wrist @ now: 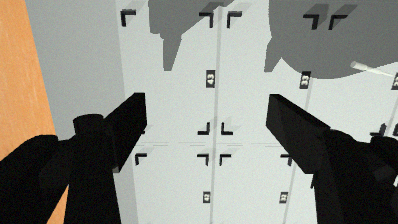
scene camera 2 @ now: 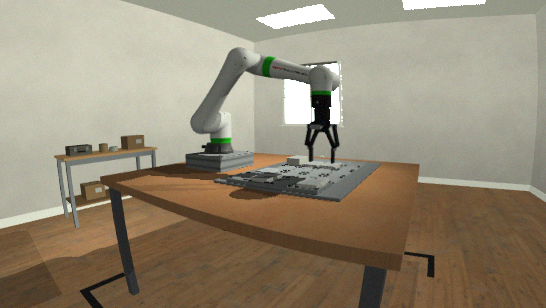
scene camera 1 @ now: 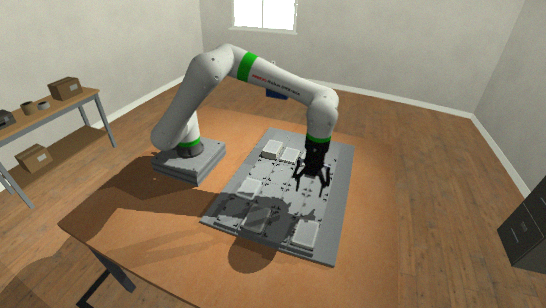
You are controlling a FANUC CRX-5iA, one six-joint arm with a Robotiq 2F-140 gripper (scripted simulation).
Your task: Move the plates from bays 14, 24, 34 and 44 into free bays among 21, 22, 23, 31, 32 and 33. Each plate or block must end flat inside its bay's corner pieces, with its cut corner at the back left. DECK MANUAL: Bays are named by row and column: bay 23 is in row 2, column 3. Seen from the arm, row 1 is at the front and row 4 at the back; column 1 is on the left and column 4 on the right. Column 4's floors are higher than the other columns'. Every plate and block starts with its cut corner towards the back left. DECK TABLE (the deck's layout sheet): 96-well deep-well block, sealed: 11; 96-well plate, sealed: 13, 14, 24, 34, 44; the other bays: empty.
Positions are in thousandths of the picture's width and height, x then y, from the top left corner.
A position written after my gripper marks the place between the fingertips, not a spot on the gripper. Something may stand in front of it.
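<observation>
I can see my gripper (scene camera 2: 589, 528), and that same gripper of mine is visible to me in the wrist view (wrist: 521, 489) too.
</observation>
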